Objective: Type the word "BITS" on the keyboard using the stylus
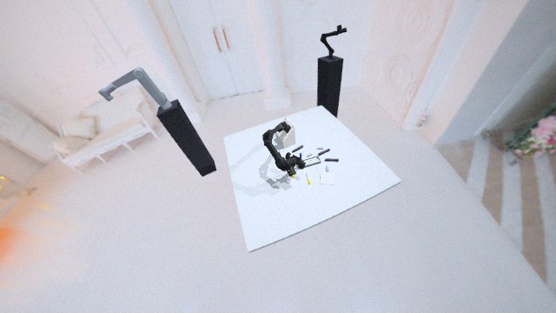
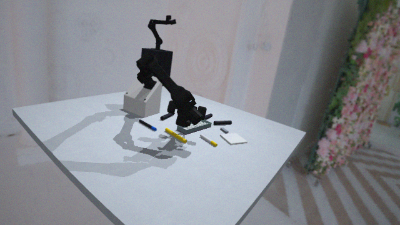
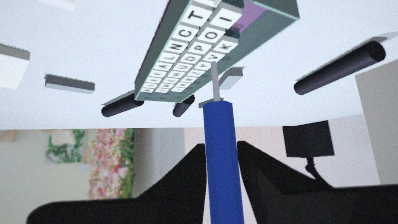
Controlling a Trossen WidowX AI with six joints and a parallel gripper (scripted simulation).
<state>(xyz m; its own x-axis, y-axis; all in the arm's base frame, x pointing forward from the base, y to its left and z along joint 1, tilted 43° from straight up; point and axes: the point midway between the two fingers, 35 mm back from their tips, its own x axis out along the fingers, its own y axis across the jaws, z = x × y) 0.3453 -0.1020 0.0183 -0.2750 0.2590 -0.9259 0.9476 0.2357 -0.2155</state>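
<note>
My gripper tip is now 10 cm to the left of the yellow marker and 9 cm above it. Also, from my gripper tip: blue stylus (1 cm below); then white pad (23 cm ahead, 11 cm to the left, 10 cm below); then yellow-tipped pen (15 cm ahead, 2 cm to the right, 10 cm below).
</note>
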